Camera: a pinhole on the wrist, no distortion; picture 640 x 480 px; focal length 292.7 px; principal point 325.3 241.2 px. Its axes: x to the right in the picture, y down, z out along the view. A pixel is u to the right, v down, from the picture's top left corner.
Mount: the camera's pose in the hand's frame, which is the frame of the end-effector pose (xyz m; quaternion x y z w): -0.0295 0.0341 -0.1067 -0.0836 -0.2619 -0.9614 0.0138
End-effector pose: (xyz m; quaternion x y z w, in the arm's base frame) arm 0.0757 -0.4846 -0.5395 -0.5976 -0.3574 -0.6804 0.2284
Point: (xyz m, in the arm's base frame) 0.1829 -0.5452 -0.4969
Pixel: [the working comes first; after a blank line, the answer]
In the camera's frame: -0.0202 -0.0110 0.1656

290 222
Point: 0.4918 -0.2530 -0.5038
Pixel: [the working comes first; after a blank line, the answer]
In the camera's frame: 0.0797 0.1647 0.5397

369 331
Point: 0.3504 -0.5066 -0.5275
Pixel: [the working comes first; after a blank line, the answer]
In the camera's frame: 0.0594 -0.0258 0.3203

380 218
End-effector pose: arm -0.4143 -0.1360 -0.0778 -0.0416 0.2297 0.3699 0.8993
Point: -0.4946 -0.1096 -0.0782
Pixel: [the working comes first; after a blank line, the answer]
In the camera's frame: 0.0176 0.0065 0.0894

383 263
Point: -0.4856 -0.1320 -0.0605
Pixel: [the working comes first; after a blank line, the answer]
In the camera's frame: 0.0360 0.0301 0.0880

445 341
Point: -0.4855 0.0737 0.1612
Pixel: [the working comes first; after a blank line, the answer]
In the camera's frame: 0.0465 0.0104 0.3896

360 249
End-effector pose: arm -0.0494 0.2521 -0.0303 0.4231 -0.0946 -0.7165 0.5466
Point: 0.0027 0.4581 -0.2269
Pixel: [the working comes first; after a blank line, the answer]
In the camera's frame: 0.0275 0.1036 -0.2084

behind the camera
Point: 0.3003 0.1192 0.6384
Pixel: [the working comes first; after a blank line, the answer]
In the camera's frame: 0.2697 -0.4262 0.5745

463 24
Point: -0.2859 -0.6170 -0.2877
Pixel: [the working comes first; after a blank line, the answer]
In the camera's frame: -0.8400 0.2815 0.4689

outside the picture
